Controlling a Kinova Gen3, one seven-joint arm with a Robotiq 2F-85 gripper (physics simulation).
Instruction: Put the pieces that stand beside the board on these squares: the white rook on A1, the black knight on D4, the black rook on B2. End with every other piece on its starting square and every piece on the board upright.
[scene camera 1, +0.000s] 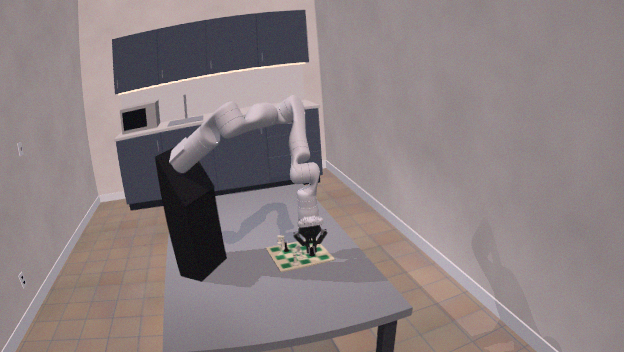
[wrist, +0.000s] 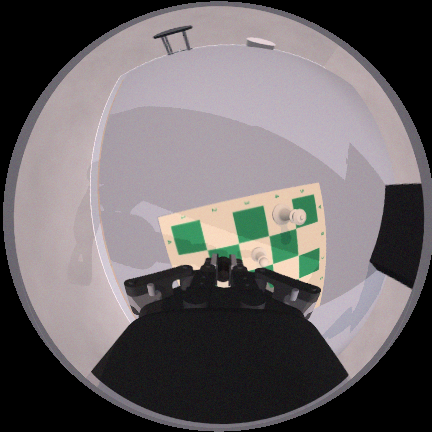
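Pixels of known places: gripper, fingertip midpoint: (scene camera 1: 311, 253) (wrist: 223, 261); arm's base, origin of the base link: (scene camera 1: 179, 162).
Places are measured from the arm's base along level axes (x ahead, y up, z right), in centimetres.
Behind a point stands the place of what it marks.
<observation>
My gripper (scene camera 1: 312, 247) {x 41.1, y -42.4, z 21.5 cm} (wrist: 223, 261) {x 41.1, y -42.4, z 21.5 cm} is shut on a black piece, which looks like the black rook (scene camera 1: 312, 253) {x 41.3, y -42.4, z 21.5 cm} (wrist: 223, 272) {x 41.2, y -40.1, z 21.2 cm}. It holds the piece low over the board (scene camera 1: 281, 269) {x 25.8, y -43.4, z 22.8 cm} (wrist: 167, 223) {x 45.0, y -43.5, z 28.5 cm}, around B2; whether the base touches is hidden. The A1 square (wrist: 189, 237) {x 43.3, y -43.5, z 25.7 cm} shows green with no piece on it. A tall white piece (wrist: 281, 214) {x 32.8, y -42.0, z 23.1 cm} stands upright on A4. A smaller white piece (wrist: 258, 254) {x 37.1, y -42.2, z 20.3 cm} stands on B3. A black piece (scene camera 1: 286, 247) {x 35.9, y -41.6, z 11.5 cm} stands at the board's left in the scene view. The white rook and black knight cannot be made out.
White pieces (scene camera 1: 281, 240) {x 35.8, y -39.0, z 8.4 cm} stand by the board's far left corner in the scene view. The board lies on the grey table (scene camera 1: 240, 310) {x -0.7, y -44.1, z 37.6 cm}, whose right edge runs beyond the gripper. The black arm pedestal (scene camera 1: 195, 235) {x -1.6, y -25.4, z 10.0 cm} (wrist: 400, 230) {x 6.0, y -35.7, z 4.9 cm} stands to the board's left in the scene view.
</observation>
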